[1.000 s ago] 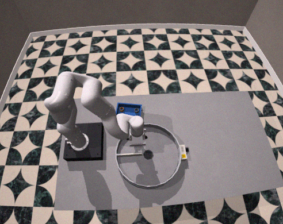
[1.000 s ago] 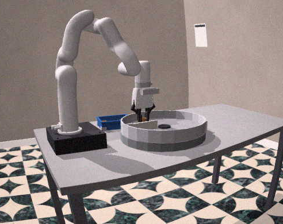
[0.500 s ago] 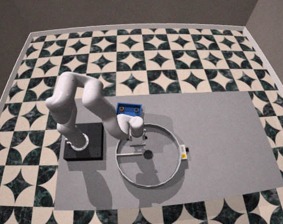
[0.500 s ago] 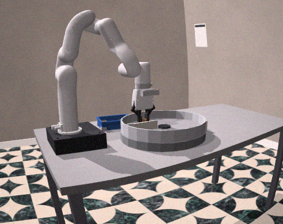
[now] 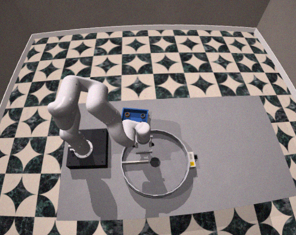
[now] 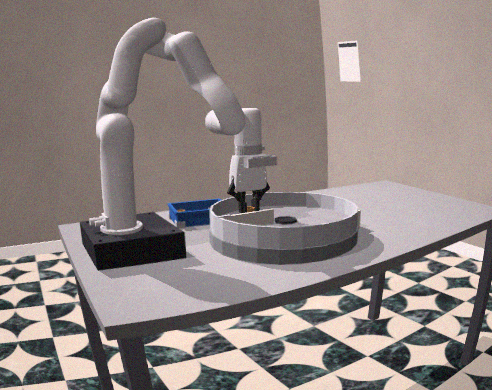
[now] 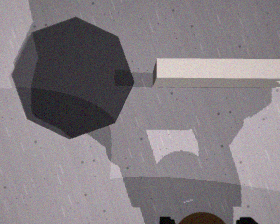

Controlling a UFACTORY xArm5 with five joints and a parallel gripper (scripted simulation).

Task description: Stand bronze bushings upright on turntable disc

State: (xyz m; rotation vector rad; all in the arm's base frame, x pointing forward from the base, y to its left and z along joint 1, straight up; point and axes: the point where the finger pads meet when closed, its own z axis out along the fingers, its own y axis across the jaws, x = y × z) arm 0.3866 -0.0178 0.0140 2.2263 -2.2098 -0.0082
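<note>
Right now the blue crate is 25 cm to the left of my hand, 6 cm below it and 5 cm behind it. The rest, counted from my hand: turntable 9 cm to the right, 7 cm ahead, 3 cm below.
</note>
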